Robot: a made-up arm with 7 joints. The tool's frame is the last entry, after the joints. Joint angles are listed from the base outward.
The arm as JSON. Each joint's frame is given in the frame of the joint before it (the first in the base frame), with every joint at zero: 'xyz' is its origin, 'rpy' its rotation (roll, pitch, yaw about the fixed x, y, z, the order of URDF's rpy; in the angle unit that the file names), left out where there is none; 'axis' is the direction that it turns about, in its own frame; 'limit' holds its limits. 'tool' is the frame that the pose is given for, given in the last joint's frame.
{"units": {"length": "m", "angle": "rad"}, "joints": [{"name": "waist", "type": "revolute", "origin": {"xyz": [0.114, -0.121, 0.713]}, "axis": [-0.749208, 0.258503, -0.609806], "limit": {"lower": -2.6, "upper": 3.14}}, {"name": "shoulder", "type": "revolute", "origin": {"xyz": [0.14, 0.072, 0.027]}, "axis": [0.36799, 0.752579, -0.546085], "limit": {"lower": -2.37, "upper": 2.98}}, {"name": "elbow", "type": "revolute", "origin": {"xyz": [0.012, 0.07, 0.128]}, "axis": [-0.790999, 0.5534, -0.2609], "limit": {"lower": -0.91, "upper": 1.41}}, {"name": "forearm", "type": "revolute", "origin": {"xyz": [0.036, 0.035, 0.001]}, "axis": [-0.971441, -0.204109, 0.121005], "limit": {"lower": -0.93, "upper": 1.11}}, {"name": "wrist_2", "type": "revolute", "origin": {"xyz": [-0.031, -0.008, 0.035]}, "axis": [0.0, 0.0, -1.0], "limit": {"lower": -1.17, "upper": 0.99}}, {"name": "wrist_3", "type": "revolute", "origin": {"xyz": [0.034, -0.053, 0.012]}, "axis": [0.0, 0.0, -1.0], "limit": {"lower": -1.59, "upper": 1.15}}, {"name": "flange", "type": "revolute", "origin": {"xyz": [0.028, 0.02, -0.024]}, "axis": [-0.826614, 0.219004, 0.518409], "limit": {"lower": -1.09, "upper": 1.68}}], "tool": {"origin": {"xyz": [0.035, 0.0, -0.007], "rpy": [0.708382, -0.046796, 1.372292]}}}
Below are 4 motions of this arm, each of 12 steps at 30 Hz.
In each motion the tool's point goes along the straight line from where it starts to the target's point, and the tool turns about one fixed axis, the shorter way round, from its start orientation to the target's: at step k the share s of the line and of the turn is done. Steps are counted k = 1, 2, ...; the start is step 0. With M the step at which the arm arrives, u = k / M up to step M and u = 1 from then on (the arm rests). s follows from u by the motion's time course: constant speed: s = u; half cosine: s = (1 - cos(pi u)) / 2; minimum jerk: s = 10 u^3 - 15 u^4 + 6 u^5.
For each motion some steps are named. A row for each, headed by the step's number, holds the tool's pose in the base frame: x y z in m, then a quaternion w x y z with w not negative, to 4 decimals.
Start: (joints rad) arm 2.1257 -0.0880 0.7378 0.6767 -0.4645 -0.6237 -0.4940
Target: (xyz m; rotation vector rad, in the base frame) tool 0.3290 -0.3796 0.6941 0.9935 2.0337 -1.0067
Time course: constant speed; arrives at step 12
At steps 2, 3, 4, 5, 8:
2: 0.3194 -0.3424 0.6625 0.4217 0.3230 0.7031 -0.4727
3: 0.3204 -0.3461 0.6657 0.4126 0.3290 0.7113 -0.4643
4: 0.3213 -0.3498 0.6688 0.4033 0.3350 0.7192 -0.4559
5: 0.3223 -0.3535 0.6720 0.3940 0.3408 0.7270 -0.4473
8: 0.3252 -0.3647 0.6815 0.3655 0.3578 0.7492 -0.4209

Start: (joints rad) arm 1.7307 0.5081 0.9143 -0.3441 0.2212 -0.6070 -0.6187
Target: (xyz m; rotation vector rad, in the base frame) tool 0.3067 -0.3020 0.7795 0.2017 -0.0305 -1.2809
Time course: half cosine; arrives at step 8
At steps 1, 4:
1: 0.3410 -0.2892 0.7502 0.8525 0.1600 0.1326 -0.4796
4: 0.3245 -0.2954 0.7643 0.8303 0.1289 0.0624 -0.5386

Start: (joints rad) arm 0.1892 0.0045 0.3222 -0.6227 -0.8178 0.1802 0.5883
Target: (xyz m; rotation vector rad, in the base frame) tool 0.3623 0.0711 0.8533 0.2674 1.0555 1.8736
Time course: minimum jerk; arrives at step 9
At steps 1, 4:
1: 0.4037 0.0559 0.8164 0.5010 0.1991 0.4023 0.7399
4: 0.3876 0.0618 0.8308 0.4889 0.1642 0.4138 0.7502

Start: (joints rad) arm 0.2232 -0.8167 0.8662 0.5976 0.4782 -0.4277 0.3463
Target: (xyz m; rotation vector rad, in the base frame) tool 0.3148 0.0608 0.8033 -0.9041 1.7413 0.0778
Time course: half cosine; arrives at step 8
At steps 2, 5, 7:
2: 0.2669 0.0778 0.8159 0.6356 -0.4514 0.6157 0.1143
5: 0.2975 0.0669 0.8079 0.5867 -0.4092 0.6960 0.0626
7: 0.3127 0.0616 0.8039 0.5595 -0.3862 0.7324 0.0366

